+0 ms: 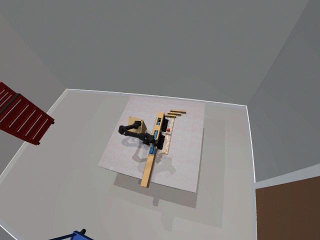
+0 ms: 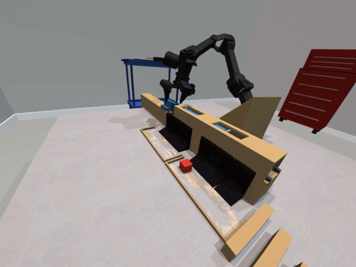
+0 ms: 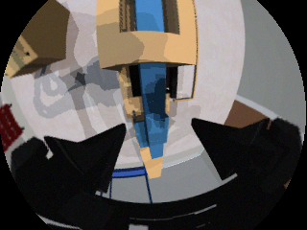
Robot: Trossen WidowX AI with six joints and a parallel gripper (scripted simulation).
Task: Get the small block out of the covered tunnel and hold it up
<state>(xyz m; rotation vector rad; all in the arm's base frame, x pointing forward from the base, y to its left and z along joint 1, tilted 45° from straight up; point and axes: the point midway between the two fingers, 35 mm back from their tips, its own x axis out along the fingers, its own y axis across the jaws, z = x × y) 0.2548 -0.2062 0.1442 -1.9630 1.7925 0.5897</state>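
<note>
The tan covered tunnel is 20 mm ahead of my gripper tip, 50 mm to the left of it and 80 mm below it.
</note>
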